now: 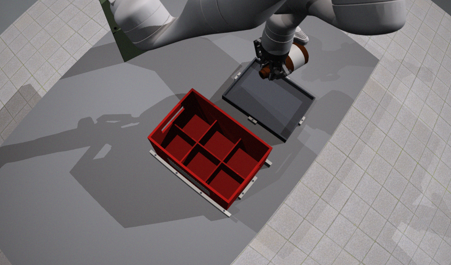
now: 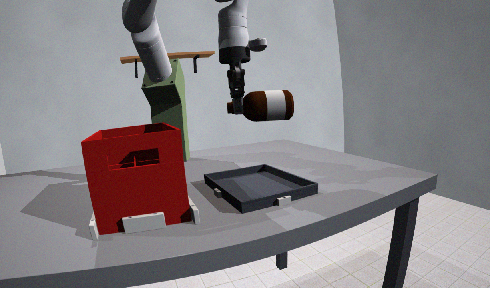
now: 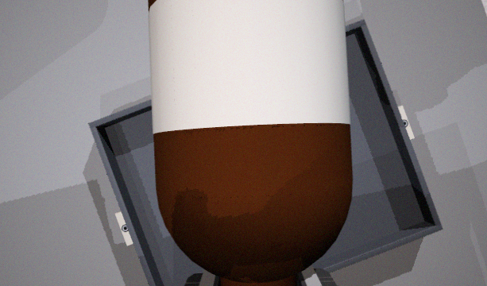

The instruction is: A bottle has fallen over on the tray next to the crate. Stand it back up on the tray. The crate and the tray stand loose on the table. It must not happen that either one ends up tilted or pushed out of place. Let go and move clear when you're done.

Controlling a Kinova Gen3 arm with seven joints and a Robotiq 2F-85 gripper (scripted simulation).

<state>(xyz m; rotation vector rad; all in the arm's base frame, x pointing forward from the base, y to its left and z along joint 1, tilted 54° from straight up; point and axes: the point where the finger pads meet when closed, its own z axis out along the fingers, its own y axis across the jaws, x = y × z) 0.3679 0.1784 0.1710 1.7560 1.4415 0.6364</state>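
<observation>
Right now the bottle is 2 cm ahead of my hand and 5 cm to the left of it. Round my hand: red crate (2 cm behind, 26 cm to the right, 12 cm below); tray (2 cm ahead, 2 cm to the left, 19 cm below).
</observation>
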